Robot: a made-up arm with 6 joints.
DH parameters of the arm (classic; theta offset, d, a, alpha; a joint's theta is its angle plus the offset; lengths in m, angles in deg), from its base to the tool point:
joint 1: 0 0.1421 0 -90
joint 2: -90 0 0.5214 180
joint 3: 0 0 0 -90
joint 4: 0 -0.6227 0 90
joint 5: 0 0.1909 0 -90
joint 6: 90 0 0 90
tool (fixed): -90 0 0 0
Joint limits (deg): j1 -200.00..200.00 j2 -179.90..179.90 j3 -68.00..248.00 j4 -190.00..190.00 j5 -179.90..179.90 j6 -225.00..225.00
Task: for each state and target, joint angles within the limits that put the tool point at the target. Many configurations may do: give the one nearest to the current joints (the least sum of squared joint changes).
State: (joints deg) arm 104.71 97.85 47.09 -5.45 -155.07 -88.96
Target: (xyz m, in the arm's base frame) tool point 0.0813 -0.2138 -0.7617
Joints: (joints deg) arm 65.15 148.53 24.24 -31.01 -155.07 -88.96
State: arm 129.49 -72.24 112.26 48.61 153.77 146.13
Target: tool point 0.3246 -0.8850 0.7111
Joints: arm 103.03 -36.88 115.76 52.34 153.77 146.13
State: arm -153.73 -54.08 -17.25 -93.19 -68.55 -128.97
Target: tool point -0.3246 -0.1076 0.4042
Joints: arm -161.15 -33.22 -31.68 -89.09 -68.55 -128.97
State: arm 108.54 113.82 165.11 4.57 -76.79 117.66
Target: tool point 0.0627 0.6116 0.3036
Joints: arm 101.61 141.22 202.14 14.85 -76.79 117.66
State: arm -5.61 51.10 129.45 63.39 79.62 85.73
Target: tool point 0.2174 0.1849 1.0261
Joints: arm 38.54 60.70 148.75 92.75 79.62 85.73
